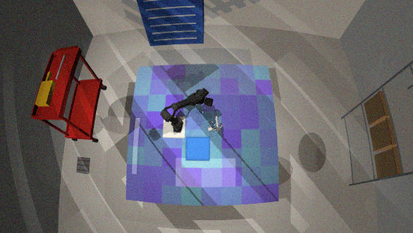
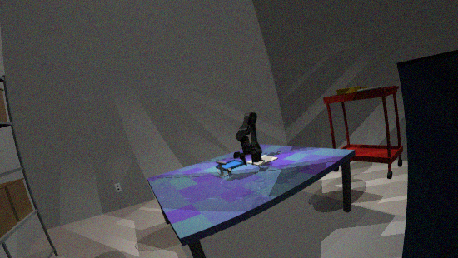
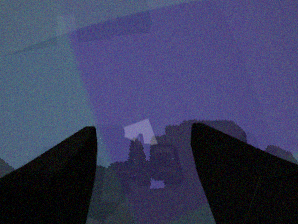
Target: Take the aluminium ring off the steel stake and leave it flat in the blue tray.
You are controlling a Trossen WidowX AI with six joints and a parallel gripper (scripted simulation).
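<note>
My gripper tip is now 13 cm short of the aluminium ring, 20 cm to the left of it and 4 cm above it. From my gripper tip the other things lie so: blue tray: 2 cm ahead, 40 cm to the right, 7 cm below.
</note>
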